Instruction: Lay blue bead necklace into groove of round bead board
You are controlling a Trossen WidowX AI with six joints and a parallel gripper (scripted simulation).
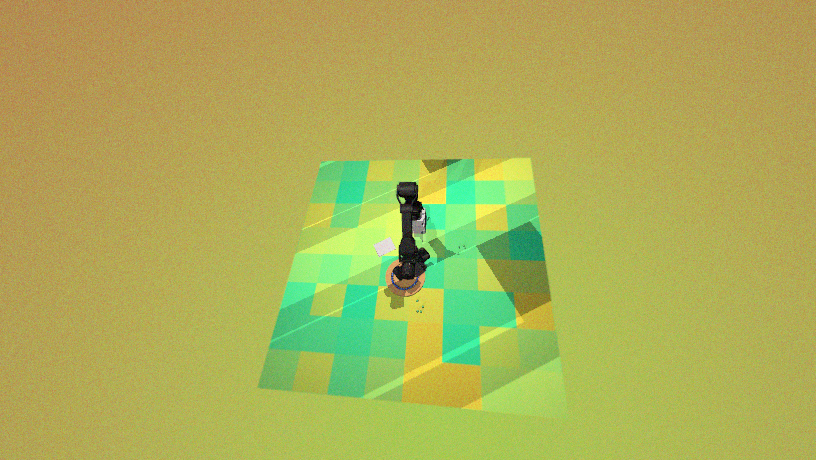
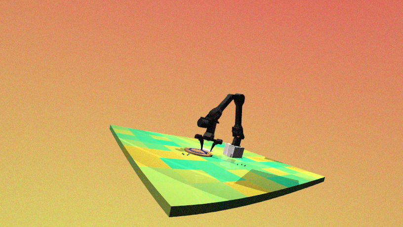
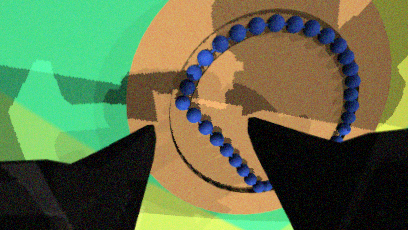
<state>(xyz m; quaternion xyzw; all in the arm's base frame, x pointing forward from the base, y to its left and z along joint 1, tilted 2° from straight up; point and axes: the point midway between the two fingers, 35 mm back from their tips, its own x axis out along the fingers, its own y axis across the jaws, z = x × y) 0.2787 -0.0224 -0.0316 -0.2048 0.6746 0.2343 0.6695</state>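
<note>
My gripper tip is 3 cm short of the round bead board, 4 cm to the left of it and 2 cm above it. Round my gripper tip: flat grey piece 15 cm behind, 15 cm to the right, 2 cm below.
</note>
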